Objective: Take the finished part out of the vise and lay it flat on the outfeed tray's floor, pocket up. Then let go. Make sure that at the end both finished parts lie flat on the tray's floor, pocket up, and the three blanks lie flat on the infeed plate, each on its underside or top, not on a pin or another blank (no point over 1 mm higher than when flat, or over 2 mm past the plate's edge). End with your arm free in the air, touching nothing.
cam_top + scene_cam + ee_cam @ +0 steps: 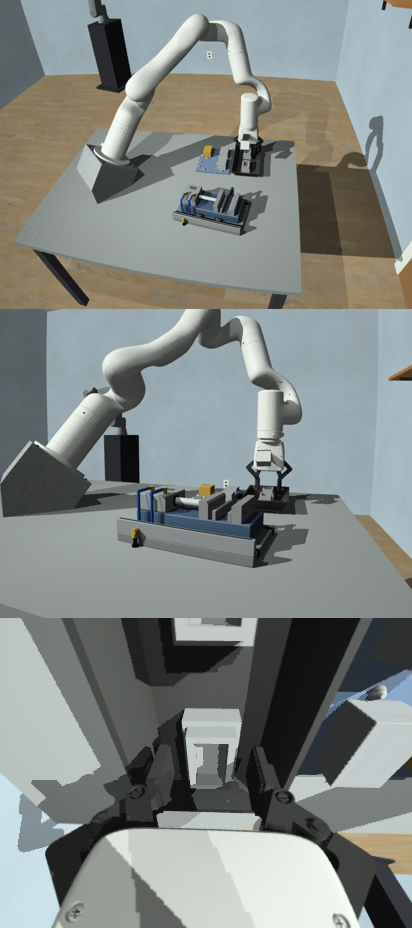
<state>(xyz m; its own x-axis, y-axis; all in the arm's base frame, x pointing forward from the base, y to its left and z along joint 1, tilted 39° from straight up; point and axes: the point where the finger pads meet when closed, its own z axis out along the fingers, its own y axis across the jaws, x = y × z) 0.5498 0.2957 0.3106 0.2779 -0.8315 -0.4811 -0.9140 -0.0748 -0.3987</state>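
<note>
Now: hand 120 mm past the grey block, 40 mm to the left of it and 30 mm above it. Round my hand: screw rod 410 mm to the right, 20 mm behind, 20 mm above; vise 410 mm to the right, 20 mm below; yellow block 200 mm behind, 70 mm to the right, 30 mm below.
</note>
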